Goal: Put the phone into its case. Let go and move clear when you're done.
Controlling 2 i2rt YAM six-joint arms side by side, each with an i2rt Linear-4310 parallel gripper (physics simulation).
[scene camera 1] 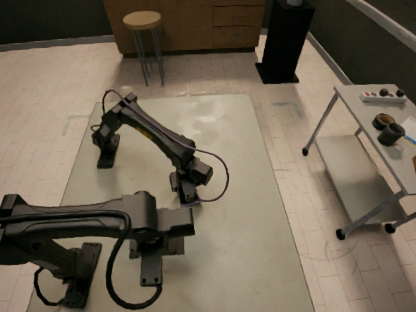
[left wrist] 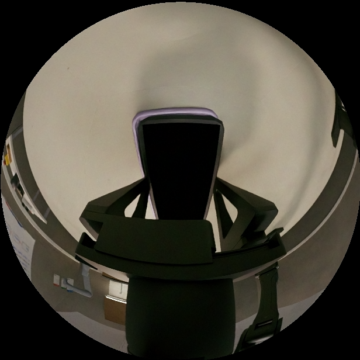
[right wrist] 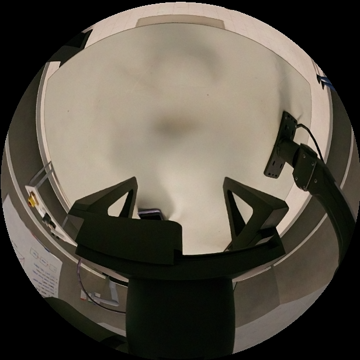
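The black phone (left wrist: 182,165) is between the fingers of my left gripper (left wrist: 180,181) (scene camera 1: 188,194), which is shut on its long sides. The purple case (left wrist: 175,111) lies under the phone on the mat. Its rim shows past the phone's far end and along its left side in the left wrist view; the phone's right edge overhangs the case's right side. Whether they touch is hidden. In the right wrist view the case (right wrist: 149,211) shows small beside a finger. My right gripper (right wrist: 180,181) (scene camera 1: 151,270) is open and empty, apart from both.
Both arms stand over the pale mat (scene camera 1: 235,150). A grey cart (scene camera 1: 352,107) at the right bears a power strip (scene camera 1: 382,98) and dark mugs (scene camera 1: 391,134). A stool (scene camera 1: 142,20) and a black stand (scene camera 1: 285,45) are at the back.
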